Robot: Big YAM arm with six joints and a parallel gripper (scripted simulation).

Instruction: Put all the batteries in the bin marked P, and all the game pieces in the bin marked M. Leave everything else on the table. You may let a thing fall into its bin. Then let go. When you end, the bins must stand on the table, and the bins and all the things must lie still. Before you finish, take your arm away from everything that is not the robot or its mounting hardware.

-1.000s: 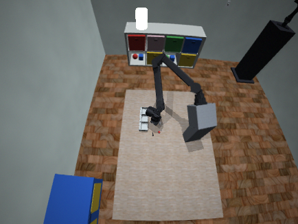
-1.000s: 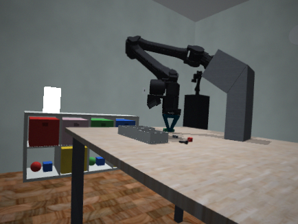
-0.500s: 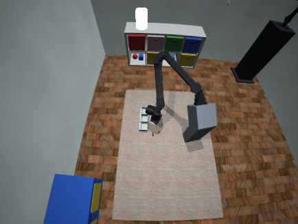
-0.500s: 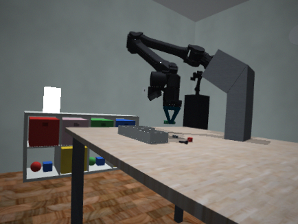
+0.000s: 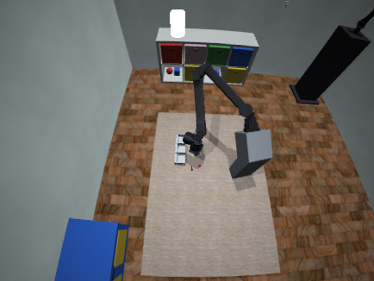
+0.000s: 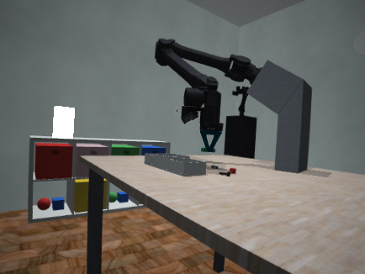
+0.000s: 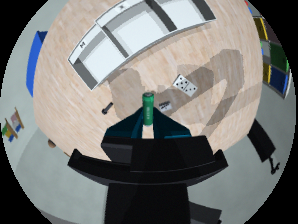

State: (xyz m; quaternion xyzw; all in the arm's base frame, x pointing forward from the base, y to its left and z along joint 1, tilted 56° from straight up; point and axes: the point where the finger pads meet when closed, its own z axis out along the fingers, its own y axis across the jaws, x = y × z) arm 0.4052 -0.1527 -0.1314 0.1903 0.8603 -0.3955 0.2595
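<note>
The green piece is right at my hand. Also, from my hand: white piece (70 mm to the right, 70 mm below, 30 mm behind); then black object (110 mm to the left, 70 mm below, 20 mm ahead); then red game piece (80 mm to the left, 60 mm below, 40 mm behind).
</note>
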